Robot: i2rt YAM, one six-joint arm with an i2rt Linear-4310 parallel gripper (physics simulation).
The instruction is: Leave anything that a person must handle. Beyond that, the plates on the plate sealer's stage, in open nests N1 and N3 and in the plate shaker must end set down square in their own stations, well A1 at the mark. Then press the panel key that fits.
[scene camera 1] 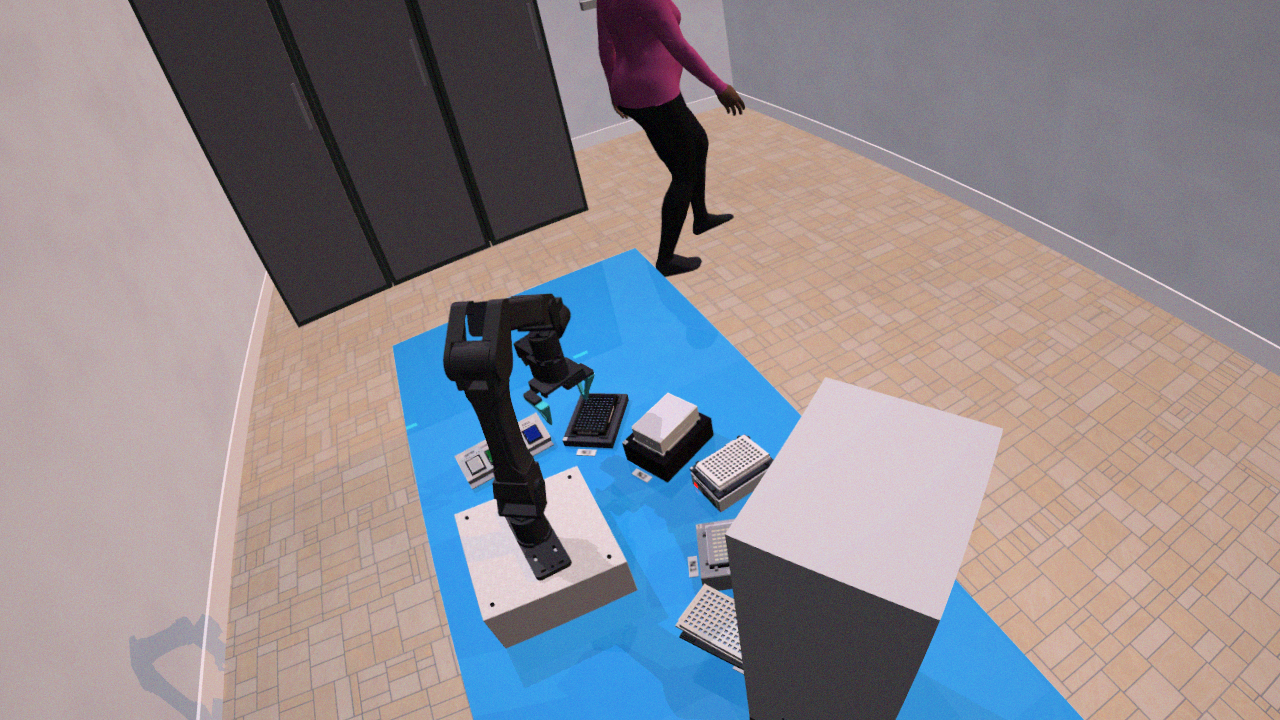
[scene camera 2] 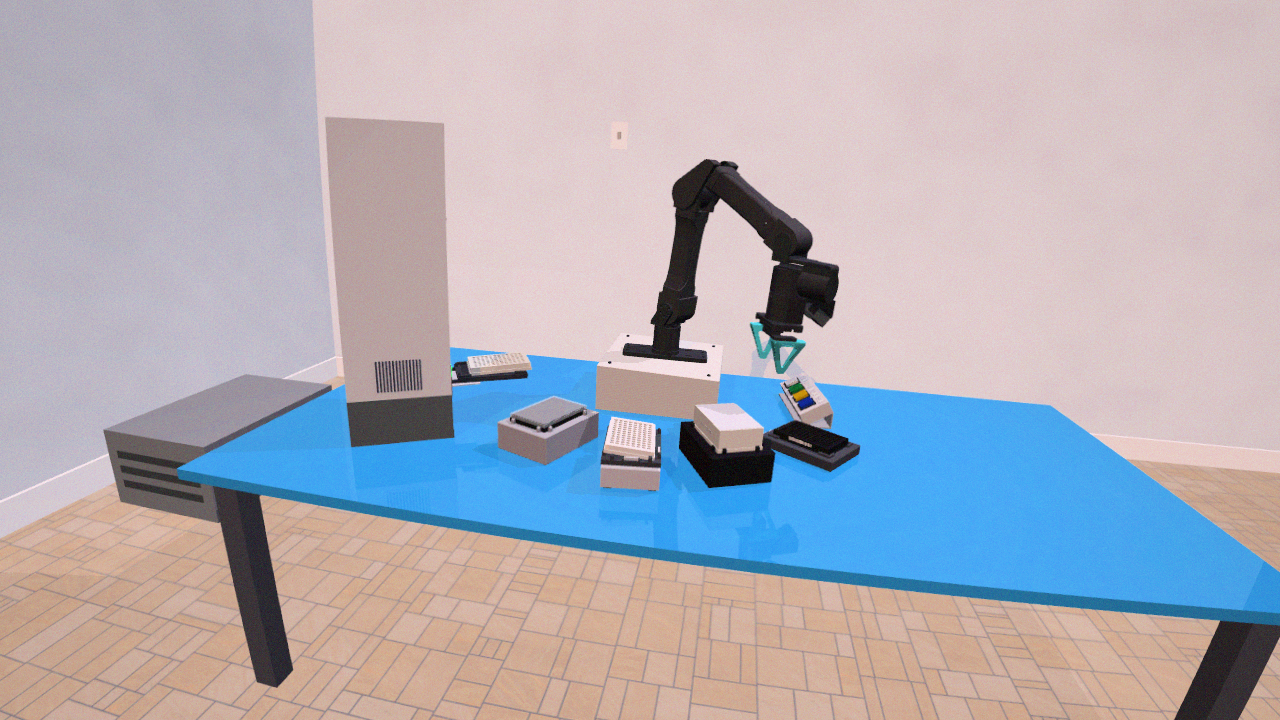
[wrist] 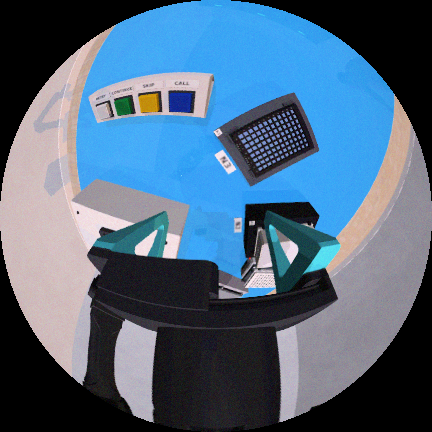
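My gripper (scene camera 1: 567, 407) (scene camera 2: 773, 365) (wrist: 215, 216) is open and empty, high above the table near nest N3 and the key panel. A black plate (scene camera 1: 596, 418) (scene camera 2: 810, 438) (wrist: 272, 139) lies in dark nest N3, its edges roughly parallel to the nest. A pale plate (scene camera 1: 719, 544) (scene camera 2: 547, 413) sits in grey nest N1, partly hidden in scene camera 1. A white plate (scene camera 1: 732, 461) (scene camera 2: 631, 438) is on the shaker. Another white plate (scene camera 1: 711, 617) (scene camera 2: 498, 362) is on the sealer's stage. The key panel (scene camera 1: 505, 447) (scene camera 2: 805, 401) (wrist: 202, 100) has white, green, yellow and blue keys.
A white block-like piece (scene camera 1: 665, 422) (scene camera 2: 729, 428) stands on black nest N2 (scene camera 1: 662, 458) (scene camera 2: 726, 467) (wrist: 280, 209). The tall sealer housing (scene camera 1: 863, 492) (scene camera 2: 389, 259) hides part of the table. A person (scene camera 1: 657, 53) stands beyond the table's far end.
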